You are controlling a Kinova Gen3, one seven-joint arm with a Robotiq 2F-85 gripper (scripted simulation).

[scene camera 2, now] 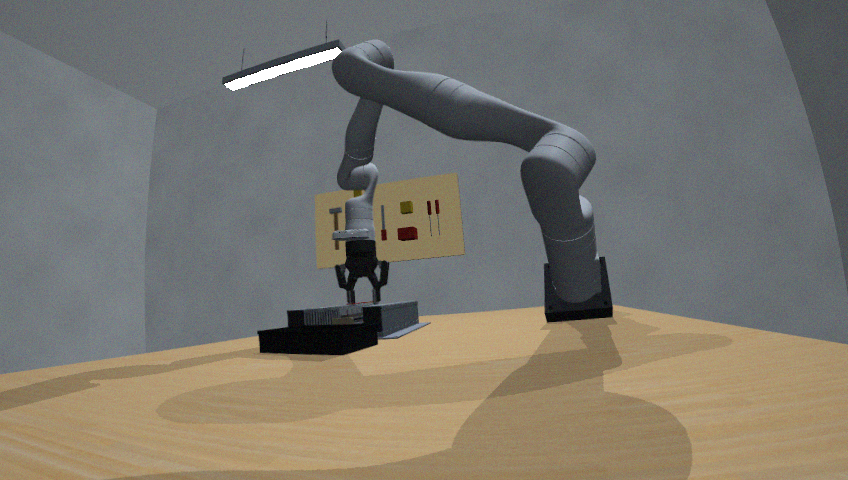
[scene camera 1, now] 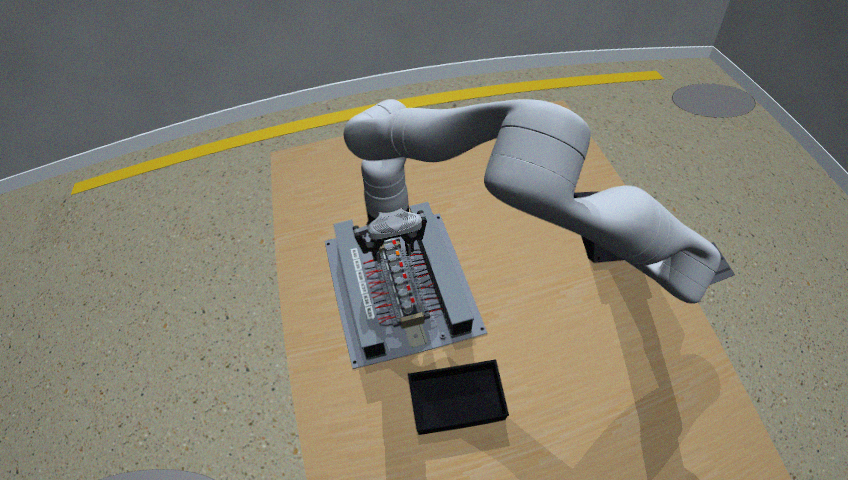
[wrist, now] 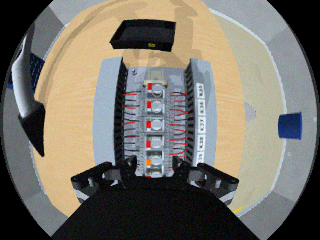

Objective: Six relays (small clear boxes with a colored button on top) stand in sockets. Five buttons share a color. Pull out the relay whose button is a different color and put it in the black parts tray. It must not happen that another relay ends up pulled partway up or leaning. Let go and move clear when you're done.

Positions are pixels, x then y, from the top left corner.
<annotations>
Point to a black parts tray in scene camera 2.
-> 303,339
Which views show the black parts tray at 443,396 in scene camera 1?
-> Scene camera 2, scene camera 1 and the wrist view: all of them.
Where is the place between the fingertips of my gripper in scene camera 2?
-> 364,305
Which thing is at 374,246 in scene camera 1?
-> My gripper.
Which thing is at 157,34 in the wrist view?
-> A black parts tray.
</annotations>
